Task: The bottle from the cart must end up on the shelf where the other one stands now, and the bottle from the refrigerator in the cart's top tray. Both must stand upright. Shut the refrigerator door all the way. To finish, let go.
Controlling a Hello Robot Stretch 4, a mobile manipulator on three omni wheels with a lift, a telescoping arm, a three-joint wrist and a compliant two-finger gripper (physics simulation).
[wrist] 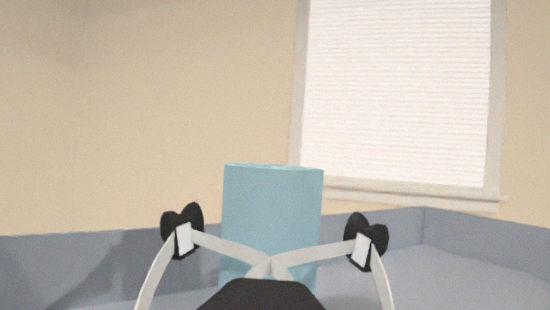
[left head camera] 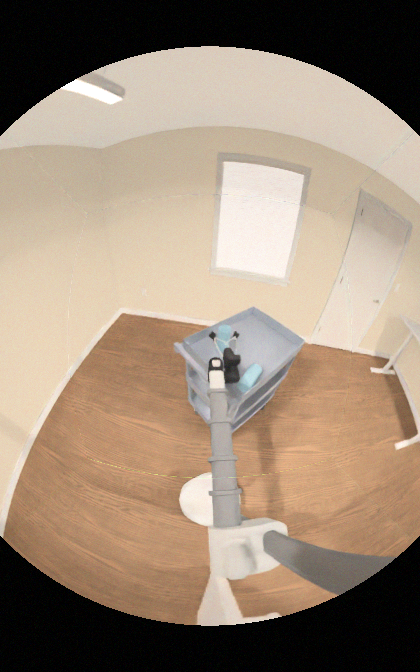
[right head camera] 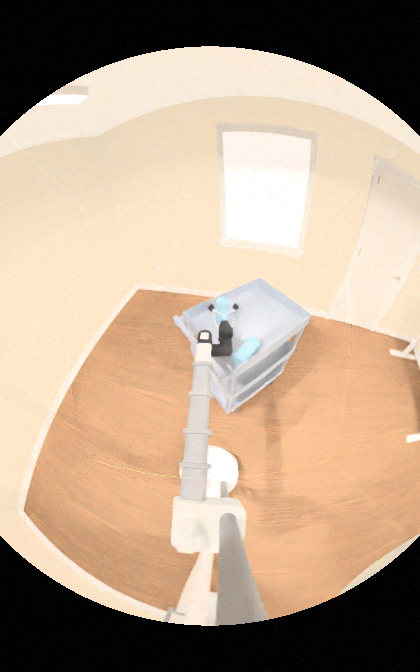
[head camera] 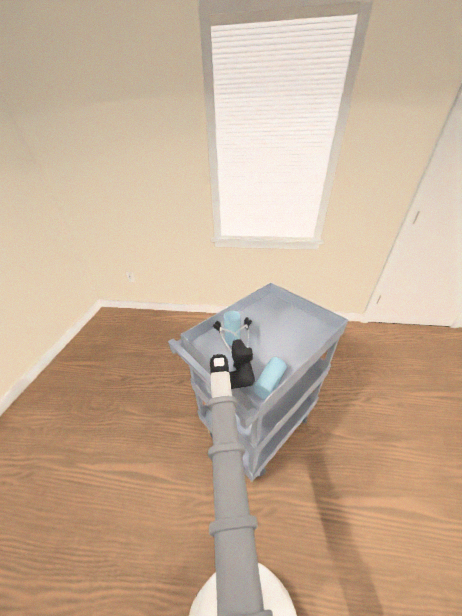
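Places are measured from the robot's base along level axes (x ahead, y left, z up), in metres.
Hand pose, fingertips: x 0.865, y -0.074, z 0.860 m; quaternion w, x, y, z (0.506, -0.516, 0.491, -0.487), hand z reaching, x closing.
Observation:
Each offset is from my fingertips to the top centre of the thing. "*": to the spot under its first point.
One light blue bottle @[dx -0.027, dy +0.001, dz +0.049 m] (head camera: 232, 318) (left head camera: 224, 329) (right head camera: 223, 302) (wrist: 270, 200) stands about upright in the cart's top tray (head camera: 295, 320) (left head camera: 272, 337) (right head camera: 275, 306) (wrist: 450, 272), near the tray's far left wall. Its foot is hidden behind the gripper in the wrist view. My gripper (head camera: 232, 325) (left head camera: 224, 335) (right head camera: 223, 307) (wrist: 274, 226) is open around this bottle, with a gap on each side. A second light blue bottle @[dx -0.273, dy -0.112, dz -0.023 m] (head camera: 271, 377) (left head camera: 251, 377) (right head camera: 246, 351) lies on its side in the same tray, right of the wrist, by the near right wall. The refrigerator does not show.
The cart's handle @[* dx -0.170, dy +0.174, dz -0.023 m] (head camera: 192, 357) is at the tray's left end. Behind the cart are the wall and the window (head camera: 280, 125) (wrist: 395, 90). A white door (head camera: 425, 240) (left head camera: 365, 275) is at the right. White legs of a piece of furniture (left head camera: 400, 352) show at the right edge.

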